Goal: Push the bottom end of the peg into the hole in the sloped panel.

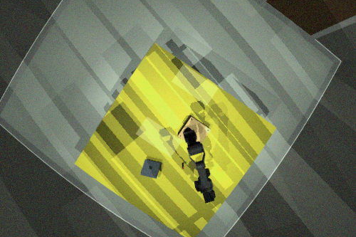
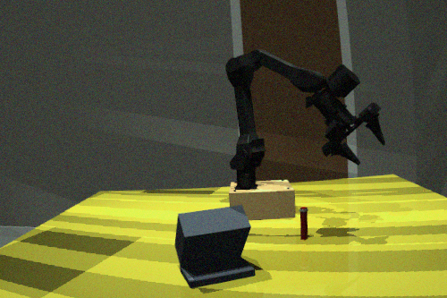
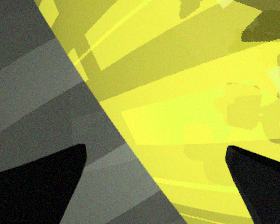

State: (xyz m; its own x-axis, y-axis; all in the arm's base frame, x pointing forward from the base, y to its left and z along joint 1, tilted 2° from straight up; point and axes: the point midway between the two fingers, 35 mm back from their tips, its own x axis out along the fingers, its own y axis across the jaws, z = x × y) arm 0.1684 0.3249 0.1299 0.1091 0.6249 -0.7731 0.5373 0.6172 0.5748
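Now: gripper tip 19 cm to the left of the square-sided peg, 13 cm above it and 8 cm short of it. The rest, counted from my gripper tip: grey sloped panel (38 cm to the right, 26 cm ahead, 11 cm below).
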